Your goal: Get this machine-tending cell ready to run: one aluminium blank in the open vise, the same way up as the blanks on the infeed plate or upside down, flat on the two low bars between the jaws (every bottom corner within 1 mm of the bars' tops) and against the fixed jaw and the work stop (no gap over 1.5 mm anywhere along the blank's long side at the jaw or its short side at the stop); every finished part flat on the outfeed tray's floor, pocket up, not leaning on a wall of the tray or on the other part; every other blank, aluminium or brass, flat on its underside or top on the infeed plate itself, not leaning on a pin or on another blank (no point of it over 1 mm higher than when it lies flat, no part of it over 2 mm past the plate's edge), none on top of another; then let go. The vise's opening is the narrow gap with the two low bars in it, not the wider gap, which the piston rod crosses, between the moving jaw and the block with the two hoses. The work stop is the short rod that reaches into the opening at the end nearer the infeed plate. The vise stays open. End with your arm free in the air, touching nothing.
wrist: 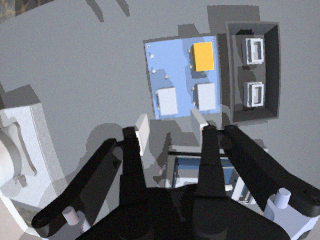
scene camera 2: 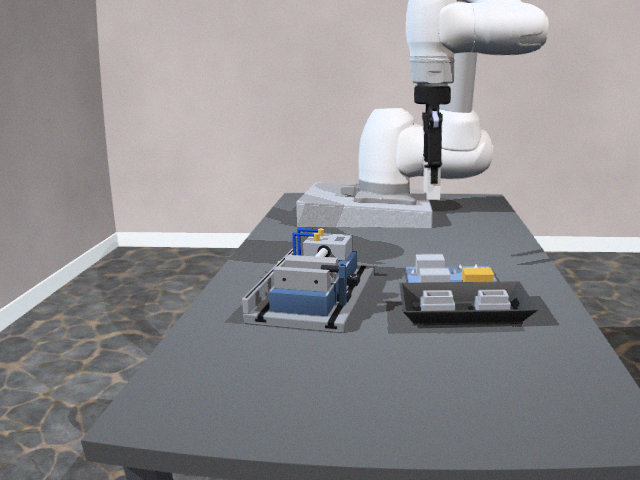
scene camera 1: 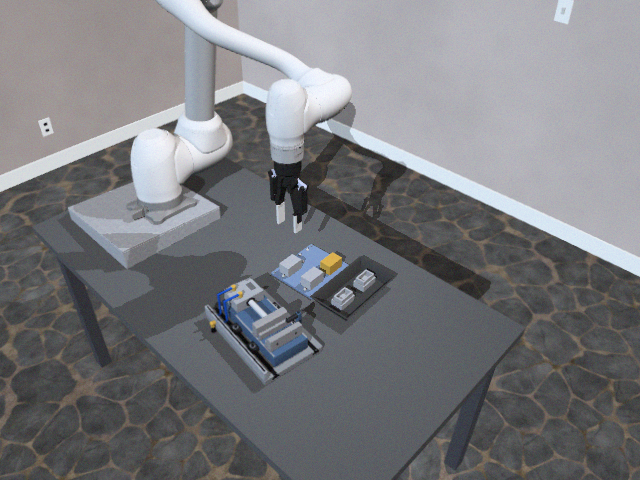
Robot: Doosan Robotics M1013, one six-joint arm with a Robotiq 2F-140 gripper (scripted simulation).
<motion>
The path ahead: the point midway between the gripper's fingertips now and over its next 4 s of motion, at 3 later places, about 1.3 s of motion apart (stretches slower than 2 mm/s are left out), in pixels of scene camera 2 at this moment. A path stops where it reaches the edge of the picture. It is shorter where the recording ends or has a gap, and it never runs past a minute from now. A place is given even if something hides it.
The gripper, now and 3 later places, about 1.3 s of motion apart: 431, 195; 430, 247; 430, 256; 430, 262
</motion>
